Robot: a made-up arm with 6 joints.
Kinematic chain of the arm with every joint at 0, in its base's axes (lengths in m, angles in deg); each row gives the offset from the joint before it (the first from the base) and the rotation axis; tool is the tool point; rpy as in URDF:
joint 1: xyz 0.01 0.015 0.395 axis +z
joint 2: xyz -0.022 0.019 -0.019 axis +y
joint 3: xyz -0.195 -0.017 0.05 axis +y
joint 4: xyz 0.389 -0.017 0.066 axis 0.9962 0 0.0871
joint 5: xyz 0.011 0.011 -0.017 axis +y
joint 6: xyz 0.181 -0.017 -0.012 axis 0.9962 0 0.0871
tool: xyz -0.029 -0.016 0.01 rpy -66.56 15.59 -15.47
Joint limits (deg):
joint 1: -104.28..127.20
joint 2: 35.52..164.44
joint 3: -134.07..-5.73
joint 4: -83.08..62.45
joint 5: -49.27..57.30
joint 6: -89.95..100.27
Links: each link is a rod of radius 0.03 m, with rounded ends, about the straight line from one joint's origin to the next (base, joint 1, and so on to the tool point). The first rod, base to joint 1, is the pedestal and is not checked.
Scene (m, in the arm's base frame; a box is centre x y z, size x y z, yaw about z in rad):
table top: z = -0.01
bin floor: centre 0.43 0.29 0 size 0.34 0.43 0.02 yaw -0.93
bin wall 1: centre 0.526 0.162 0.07 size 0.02 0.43 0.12 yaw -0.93
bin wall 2: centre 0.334 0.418 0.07 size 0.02 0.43 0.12 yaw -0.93
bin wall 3: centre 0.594 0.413 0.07 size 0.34 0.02 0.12 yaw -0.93
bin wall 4: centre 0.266 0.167 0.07 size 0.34 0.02 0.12 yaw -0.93
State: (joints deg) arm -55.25 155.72 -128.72 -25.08 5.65 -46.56
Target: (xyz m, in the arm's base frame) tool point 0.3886 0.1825 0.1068
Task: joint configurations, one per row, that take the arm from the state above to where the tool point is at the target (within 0.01 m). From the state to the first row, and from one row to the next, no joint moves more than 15 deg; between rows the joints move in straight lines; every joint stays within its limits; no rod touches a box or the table.
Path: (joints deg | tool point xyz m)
1: -41.45 145.88 -129.48 -32.53 10.39 -49.69 | 0.5060 -0.4884 0.3267
2: -27.65 136.04 -130.25 -39.99 15.13 -52.82 | 0.6015 -0.3636 0.4539
3: -13.85 126.20 -131.01 -47.44 19.87 -55.96 | 0.6435 -0.2178 0.5801
4: -0.06 116.36 -131.78 -54.90 24.61 -59.09 | 0.6281 -0.0745 0.7011
5: 13.74 106.53 -132.54 -62.35 29.36 -62.22 | 0.5615 0.0432 0.8120
6: 27.54 96.69 -133.31 -69.80 34.10 -65.35 | 0.4590 0.1160 0.9081
7: 41.34 86.85 -134.07 -77.26 38.84 -68.49 | 0.3433 0.1333 0.9843
8: 38.63 93.10 -124.80 -63.57 41.92 -65.47 | 0.4495 0.2032 0.8547
9: 35.93 99.36 -115.54 -49.88 44.99 -62.46 | 0.5214 0.2422 0.6955
10: 33.22 105.62 -106.27 -36.20 48.07 -59.45 | 0.5503 0.2520 0.5242
11: 30.51 111.88 -97.01 -22.51 51.15 -56.43 | 0.5338 0.2391 0.3593
12: 27.81 118.13 -87.74 -8.83 54.22 -53.42 | 0.4765 0.2128 0.2165
13: 25.10 124.39 -78.47 4.86 57.30 -50.41 | 0.3886 0.1825 0.1068

